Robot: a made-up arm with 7 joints. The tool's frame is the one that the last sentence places.
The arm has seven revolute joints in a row. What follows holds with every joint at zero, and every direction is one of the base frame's. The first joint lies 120 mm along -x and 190 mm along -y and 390 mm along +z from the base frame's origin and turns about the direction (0.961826, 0.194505, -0.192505). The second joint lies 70 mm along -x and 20 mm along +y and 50 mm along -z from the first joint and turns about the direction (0.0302, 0.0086, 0.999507). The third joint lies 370 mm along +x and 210 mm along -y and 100 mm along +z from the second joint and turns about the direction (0.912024, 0.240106, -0.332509). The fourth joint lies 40 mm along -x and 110 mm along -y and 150 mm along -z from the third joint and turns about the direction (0.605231, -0.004, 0.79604). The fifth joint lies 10 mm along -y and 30 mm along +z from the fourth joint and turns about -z. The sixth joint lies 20 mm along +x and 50 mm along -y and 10 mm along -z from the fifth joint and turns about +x. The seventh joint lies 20 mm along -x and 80 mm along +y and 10 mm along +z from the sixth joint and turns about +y. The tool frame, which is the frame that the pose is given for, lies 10 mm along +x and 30 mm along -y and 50 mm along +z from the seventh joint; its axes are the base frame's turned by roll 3.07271, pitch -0.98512 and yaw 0.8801 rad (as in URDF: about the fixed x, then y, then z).
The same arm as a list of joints. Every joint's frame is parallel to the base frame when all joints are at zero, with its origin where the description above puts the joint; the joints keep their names.
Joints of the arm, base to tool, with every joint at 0 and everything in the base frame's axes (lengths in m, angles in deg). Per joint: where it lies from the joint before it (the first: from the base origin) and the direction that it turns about. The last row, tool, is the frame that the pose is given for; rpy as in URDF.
joint 1: axis 0.961826 0.194505 -0.192505 offset -0.1200 -0.1900 0.3900
joint 2: axis 0.0302 0.0086 0.999507 offset -0.0700 0.0200 -0.0500
joint 3: axis 0.912024 0.240106 -0.332509 offset 0.3700 -0.2100 0.1000
joint 4: axis 0.605231 -0.004 0.79604 offset -0.0400 -0.1100 -0.1500
joint 5: axis -z offset 0.0000 -0.0100 0.0300
joint 6: axis +x offset 0.0200 -0.0500 -0.0100
joint 7: axis +y offset -0.0200 0.0800 0.0100
tool: offset 0.0100 -0.0300 0.0500 rpy 176.05 -56.44 50.43

